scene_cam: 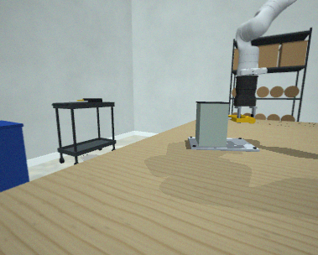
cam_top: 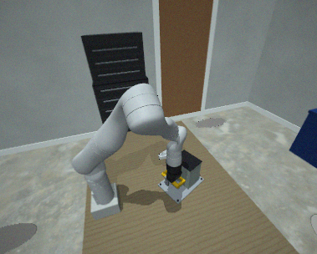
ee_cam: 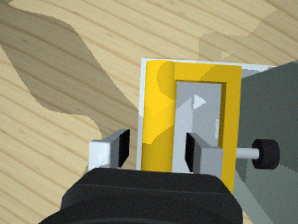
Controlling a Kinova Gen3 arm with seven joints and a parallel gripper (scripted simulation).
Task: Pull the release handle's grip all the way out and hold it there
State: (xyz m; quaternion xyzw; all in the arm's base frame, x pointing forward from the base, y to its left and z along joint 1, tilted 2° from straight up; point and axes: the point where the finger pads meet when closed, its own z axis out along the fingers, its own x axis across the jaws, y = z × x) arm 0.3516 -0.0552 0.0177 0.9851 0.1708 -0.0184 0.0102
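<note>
My gripper is now 90 mm short of the light base plate, 30 mm to the right of it and 100 mm above it.
</note>
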